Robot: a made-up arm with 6 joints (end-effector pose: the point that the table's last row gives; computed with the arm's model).
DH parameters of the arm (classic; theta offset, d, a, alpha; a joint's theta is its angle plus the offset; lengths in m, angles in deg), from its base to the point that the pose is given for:
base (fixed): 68.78 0 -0.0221 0
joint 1: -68.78 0.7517 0.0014 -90
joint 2: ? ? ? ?
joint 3: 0.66 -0.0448 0.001 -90
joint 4: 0 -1.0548 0.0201 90
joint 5: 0 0.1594 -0.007 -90
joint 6: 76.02 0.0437 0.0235 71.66
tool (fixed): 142.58 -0.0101 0 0
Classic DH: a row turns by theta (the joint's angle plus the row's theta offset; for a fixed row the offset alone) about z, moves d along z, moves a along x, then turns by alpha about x.
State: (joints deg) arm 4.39 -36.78 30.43 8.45 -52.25 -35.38
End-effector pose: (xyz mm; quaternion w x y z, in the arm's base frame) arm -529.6 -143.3 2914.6 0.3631 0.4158 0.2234 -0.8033
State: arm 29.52 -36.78 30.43 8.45 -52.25 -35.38
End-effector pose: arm -428.1 -353.2 2914.6 0.5292 0.3572 0.3085 -0.7051
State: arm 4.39 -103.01 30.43 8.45 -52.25 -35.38
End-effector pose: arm -2187.2 -270.6 1137.7 0.4085 0.8010 0.0229 -0.4370
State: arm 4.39 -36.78 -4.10 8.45 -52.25 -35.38
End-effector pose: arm -32.6 -105.2 2554.1 0.2901 0.1511 0.3026 -0.8953
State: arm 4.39 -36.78 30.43 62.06 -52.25 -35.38
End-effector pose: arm -604.4 -37.1 2942.5 0.0655 0.4115 -0.1182 -0.9013
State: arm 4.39 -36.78 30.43 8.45 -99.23 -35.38
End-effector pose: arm -521.2 -142.1 2946.0 0.2162 0.0759 0.3587 -0.9049
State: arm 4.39 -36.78 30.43 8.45 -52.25 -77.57
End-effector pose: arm -533.5 -156.1 2927.1 0.2735 0.5052 0.5208 -0.6314
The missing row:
joint 2: -89.34 0 1.4617 180
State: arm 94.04 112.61 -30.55 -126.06 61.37 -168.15
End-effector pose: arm -202.7 400.4 -334.8 0.0562 -0.7312 -0.5944 0.3300
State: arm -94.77 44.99 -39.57 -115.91 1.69 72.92
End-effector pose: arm 32.1 -1037.8 750.2 0.6216 -0.1394 -0.5405 0.5496
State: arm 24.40 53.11 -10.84 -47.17 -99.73 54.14
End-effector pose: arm 1471.1 537.0 660.2 0.5266 -0.6446 0.5505 -0.0652
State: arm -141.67 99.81 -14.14 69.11 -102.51 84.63
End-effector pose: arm -902.5 -791.3 -528.0 0.6899 -0.1416 0.7063 -0.0713
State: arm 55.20 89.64 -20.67 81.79 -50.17 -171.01
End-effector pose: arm 667.7 1073.6 -287.2 0.0293 -0.2028 0.0252 -0.9784
